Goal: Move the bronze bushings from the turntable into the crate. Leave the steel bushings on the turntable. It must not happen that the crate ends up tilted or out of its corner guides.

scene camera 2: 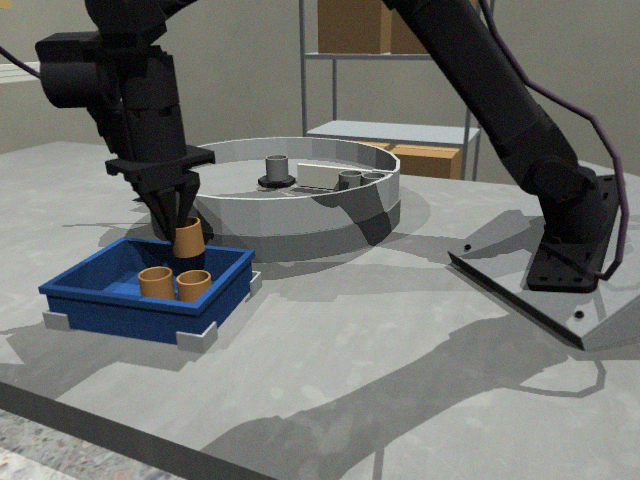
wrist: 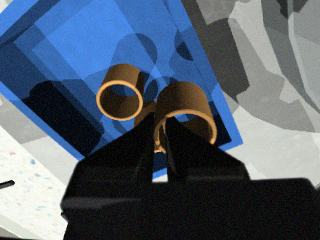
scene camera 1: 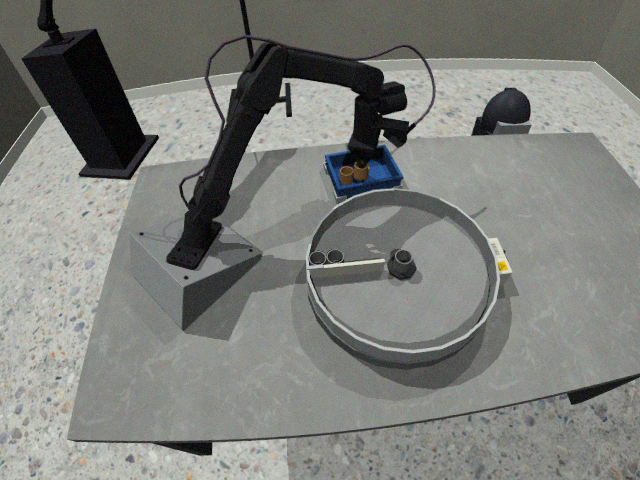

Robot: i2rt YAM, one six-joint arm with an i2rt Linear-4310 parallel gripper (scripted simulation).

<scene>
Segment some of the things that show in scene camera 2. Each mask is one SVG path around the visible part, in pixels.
My gripper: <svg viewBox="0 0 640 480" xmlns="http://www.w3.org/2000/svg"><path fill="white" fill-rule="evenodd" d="M125 108L135 162L129 162L120 158L105 161L107 174L116 176L120 172L123 174L125 181L132 183L133 191L137 192L153 213L165 238L174 242L175 190L180 194L178 214L176 213L176 228L185 228L188 214L200 187L199 173L187 169L207 163L215 164L215 153L212 150L186 145L180 104L166 107L166 116L159 117L158 110L139 111L139 114L138 110L134 108Z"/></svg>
A blue crate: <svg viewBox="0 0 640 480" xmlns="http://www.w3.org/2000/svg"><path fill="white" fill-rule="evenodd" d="M38 287L39 293L47 297L50 312L67 314L70 329L177 345L177 331L202 335L214 321L217 322L218 329L250 292L250 281L253 279L251 260L255 257L255 250L205 245L205 251L198 256L177 258L173 255L171 242L122 237ZM209 272L212 285L194 303L179 301L176 278L180 274L191 270ZM138 274L152 267L170 268L173 271L176 301L140 296Z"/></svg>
A bronze bushing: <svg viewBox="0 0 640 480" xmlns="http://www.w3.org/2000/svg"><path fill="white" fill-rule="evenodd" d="M138 274L141 296L176 301L173 273L170 268L152 267Z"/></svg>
A bronze bushing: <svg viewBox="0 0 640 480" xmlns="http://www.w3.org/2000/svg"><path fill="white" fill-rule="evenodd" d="M210 273L203 270L191 270L180 274L176 278L179 301L194 303L212 285Z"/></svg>
</scene>
